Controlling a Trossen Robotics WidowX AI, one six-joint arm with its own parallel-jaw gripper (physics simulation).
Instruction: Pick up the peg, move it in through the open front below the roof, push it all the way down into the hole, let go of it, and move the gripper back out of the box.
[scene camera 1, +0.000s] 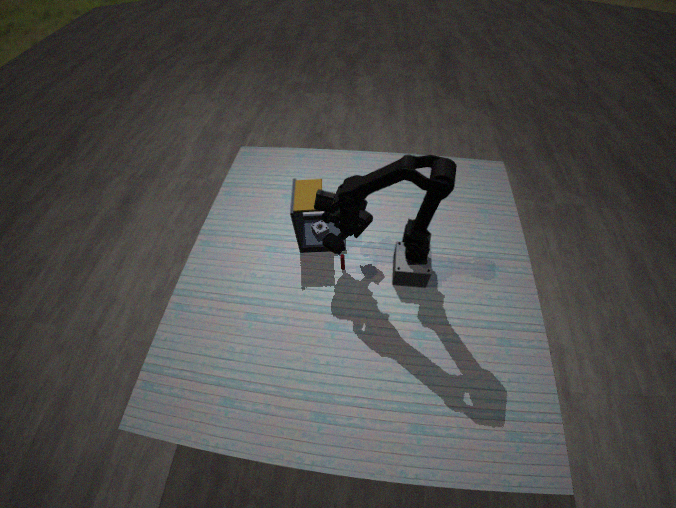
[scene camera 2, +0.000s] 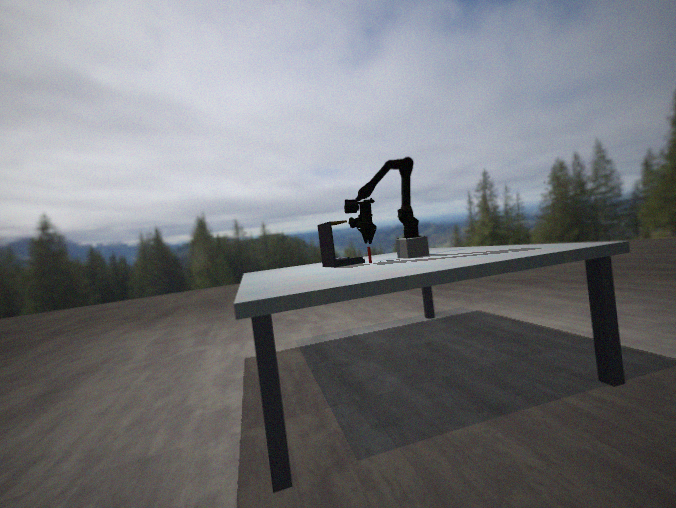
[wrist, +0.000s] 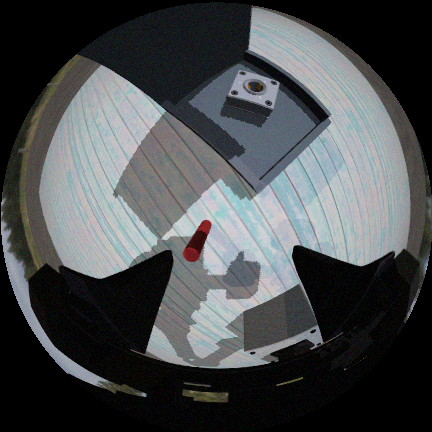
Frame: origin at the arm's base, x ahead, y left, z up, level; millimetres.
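Seen in the pictures: gripper, between the fingertips: (scene camera 1: 347, 245) (scene camera 2: 368, 243) (wrist: 234, 255); arm's base, origin of its link: (scene camera 1: 416, 255) (scene camera 2: 412, 237) (wrist: 293, 349).
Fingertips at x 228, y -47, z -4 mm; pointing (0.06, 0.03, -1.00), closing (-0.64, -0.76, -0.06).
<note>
Offsets run from my fingertips to a thing's top centre. "pt": to the spot under its first point. Level surfaces: height alone.
The red peg @[15 mm down, 16 mm ahead, 33 mm left] (scene camera 1: 342, 262) (scene camera 2: 369, 255) (wrist: 198, 241) stands upright on the table beside the box. My gripper (scene camera 1: 339, 249) (scene camera 2: 368, 241) (wrist: 234, 255) is open and empty, pointing down just above the peg. In the wrist view the peg's top is nearer the left finger than the right. The dark box @[129 mm up, 96 mm ahead, 119 mm right] (scene camera 2: 326, 245) (wrist: 295, 150) has a yellow roof @[pt 130 mm up, 128 mm ahead, 112 mm right] (scene camera 1: 307, 195) (scene camera 2: 339, 222) on a tall wall. A light square block @[54 mm down, 104 mm ahead, 129 mm right] (scene camera 1: 320, 227) (wrist: 266, 95) with a round hole sits on its floor; the hole is empty. The arm partly hides the box in scene camera 1.
The arm's grey base (scene camera 1: 411, 276) (scene camera 2: 413, 247) (wrist: 277, 322) stands to the right of the peg in the scene views. A low rim @[pt 74 mm down, 17 mm ahead, 114 mm right] (wrist: 295, 150) edges the box floor. The box and peg stand on a pale striped table top @[94 mm down] (scene camera 1: 327, 371) (scene camera 2: 306, 281).
</note>
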